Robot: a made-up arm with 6 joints.
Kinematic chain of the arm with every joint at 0, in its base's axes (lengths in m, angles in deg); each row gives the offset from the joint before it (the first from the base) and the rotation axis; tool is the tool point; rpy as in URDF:
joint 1: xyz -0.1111 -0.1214 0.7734 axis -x
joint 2: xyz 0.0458 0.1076 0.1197 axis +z
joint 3: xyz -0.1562 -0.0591 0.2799 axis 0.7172 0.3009 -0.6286
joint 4: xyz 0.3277 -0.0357 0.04 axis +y
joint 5: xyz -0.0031 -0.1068 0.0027 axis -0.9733 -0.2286 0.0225
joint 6: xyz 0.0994 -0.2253 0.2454 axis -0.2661 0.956 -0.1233
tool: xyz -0.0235 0.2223 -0.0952 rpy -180 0 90
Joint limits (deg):
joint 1: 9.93..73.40
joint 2: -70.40..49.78
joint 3: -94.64..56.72
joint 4: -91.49..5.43
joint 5: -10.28..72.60
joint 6: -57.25..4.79
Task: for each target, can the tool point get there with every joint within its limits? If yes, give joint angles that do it. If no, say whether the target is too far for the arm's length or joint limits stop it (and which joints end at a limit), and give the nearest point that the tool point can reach.
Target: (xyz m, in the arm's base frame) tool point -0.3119 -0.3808 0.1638
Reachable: no: joint limits stop it (at a limit: joint 1, joint 3, joint 4, joint 5, joint 6) | nearest point -0.2460 0.2734 0.4711 | short by 0.726 m
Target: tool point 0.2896 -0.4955 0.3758
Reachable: no: joint limits stop it (at a limit: joint 1, joint 3, joint 4, joint 5) | nearest point 0.2458 -0.3241 1.0631 | short by 0.710 m
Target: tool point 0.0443 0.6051 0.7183
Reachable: yes | joints 58.49 -19.47 -77.84 -6.90 6.81 -19.38
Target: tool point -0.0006 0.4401 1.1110
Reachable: yes | joints 29.76 10.58 -41.24 -13.63 53.05 -33.67
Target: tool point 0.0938 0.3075 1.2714
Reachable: yes | joints 48.62 -6.40 -0.74 -25.95 2.86 -32.95
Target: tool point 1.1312 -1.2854 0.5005
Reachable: no: too far | nearest point 0.3078 -0.3386 1.0915 | short by 1.387 m
